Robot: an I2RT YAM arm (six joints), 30 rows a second.
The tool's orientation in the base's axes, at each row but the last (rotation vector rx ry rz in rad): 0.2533, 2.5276, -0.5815; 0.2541, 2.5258, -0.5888; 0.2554, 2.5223, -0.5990; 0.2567, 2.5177, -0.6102; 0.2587, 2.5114, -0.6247; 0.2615, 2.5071, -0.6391; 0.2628, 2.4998, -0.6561; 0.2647, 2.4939, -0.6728; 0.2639, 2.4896, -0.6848; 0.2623, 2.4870, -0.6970; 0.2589, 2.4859, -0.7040; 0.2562, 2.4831, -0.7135; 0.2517, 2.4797, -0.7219
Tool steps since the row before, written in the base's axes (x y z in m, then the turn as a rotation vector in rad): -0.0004, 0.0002, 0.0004, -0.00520, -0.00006, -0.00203; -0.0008, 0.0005, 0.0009, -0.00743, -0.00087, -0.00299; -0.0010, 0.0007, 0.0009, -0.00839, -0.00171, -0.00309; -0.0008, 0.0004, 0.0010, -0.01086, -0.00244, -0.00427; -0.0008, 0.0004, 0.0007, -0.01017, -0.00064, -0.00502; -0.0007, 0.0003, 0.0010, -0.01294, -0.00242, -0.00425; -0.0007, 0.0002, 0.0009, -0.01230, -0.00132, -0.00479; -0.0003, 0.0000, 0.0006, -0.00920, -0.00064, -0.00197; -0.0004, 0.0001, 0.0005, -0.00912, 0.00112, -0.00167; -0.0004, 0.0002, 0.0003, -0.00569, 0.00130, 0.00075; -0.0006, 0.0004, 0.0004, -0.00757, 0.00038, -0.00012; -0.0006, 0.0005, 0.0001, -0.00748, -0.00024, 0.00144; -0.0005, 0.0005, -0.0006, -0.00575, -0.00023, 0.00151
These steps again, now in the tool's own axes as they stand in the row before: 0.0001, -0.0001, -0.0006, 0.00546, -0.00084, -0.00078; 0.0002, -0.0001, -0.0013, 0.00781, -0.00187, -0.00069; 0.0004, 0.0000, -0.0015, 0.00862, -0.00285, -0.00066; 0.0002, -0.0003, -0.0013, 0.01129, -0.00379, -0.00054; 0.0003, -0.0002, -0.0011, 0.01122, -0.00173, -0.00053; 0.0001, -0.0003, -0.0012, 0.01302, -0.00442, -0.00148; 0.0001, -0.0004, -0.0011, 0.01284, -0.00306, -0.00134; -0.0001, -0.0003, -0.0006, 0.00874, -0.00265, -0.00236; 0.0001, -0.0003, -0.0006, 0.00858, -0.00125, -0.00346; 0.0002, -0.0001, -0.0005, 0.00440, -0.00103, -0.00377; 0.0003, 0.0000, -0.0008, 0.00641, -0.00203, -0.00349; 0.0005, 0.0002, -0.0006, 0.00547, -0.00321, -0.00423; 0.0008, 0.0005, -0.0001, 0.00398, -0.00268, -0.00352
